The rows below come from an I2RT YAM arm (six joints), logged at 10 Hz.
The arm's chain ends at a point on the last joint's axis. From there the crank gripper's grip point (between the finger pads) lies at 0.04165 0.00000 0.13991 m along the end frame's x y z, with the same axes.
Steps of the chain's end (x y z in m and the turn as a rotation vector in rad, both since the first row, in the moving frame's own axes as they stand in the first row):
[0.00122, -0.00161, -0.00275, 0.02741, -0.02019, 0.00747]
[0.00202, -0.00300, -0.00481, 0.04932, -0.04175, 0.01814]
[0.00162, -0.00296, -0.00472, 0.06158, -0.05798, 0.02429]
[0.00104, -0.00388, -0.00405, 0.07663, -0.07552, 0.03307]
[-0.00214, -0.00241, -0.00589, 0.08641, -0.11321, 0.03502]
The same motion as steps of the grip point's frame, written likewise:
[-0.00160, -0.00516, -0.00199, 0.02741, -0.02019, 0.00747]
[-0.00380, -0.00924, -0.00335, 0.04932, -0.04175, 0.01814]
[-0.00646, -0.01073, -0.00278, 0.06158, -0.05798, 0.02429]
[-0.00947, -0.01350, -0.00167, 0.07663, -0.07552, 0.03307]
[-0.01800, -0.01348, -0.00255, 0.08641, -0.11321, 0.03502]

